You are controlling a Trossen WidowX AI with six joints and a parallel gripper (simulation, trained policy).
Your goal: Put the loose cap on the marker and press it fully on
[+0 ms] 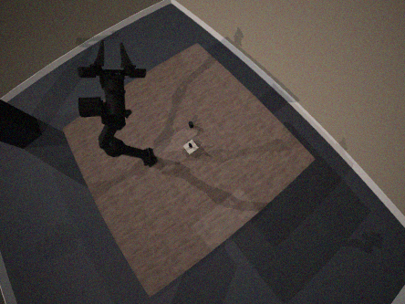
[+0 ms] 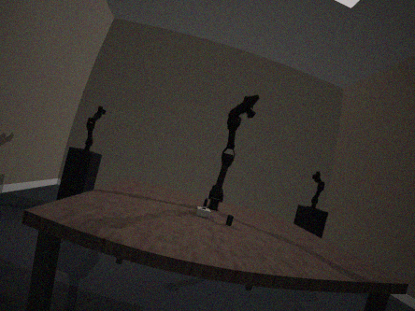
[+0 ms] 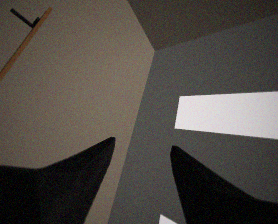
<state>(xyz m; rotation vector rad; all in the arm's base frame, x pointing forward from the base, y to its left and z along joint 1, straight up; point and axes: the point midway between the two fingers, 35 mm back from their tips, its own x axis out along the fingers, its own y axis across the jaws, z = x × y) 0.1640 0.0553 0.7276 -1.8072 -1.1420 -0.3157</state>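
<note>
The dark round cap lies 72 cm below my gripper tip, 16 cm ahead of it and 4 cm to the right of it. From my gripper tip the other things lie so: pale holder block (73 cm below, 17 cm to the right, 7 cm ahead).
</note>
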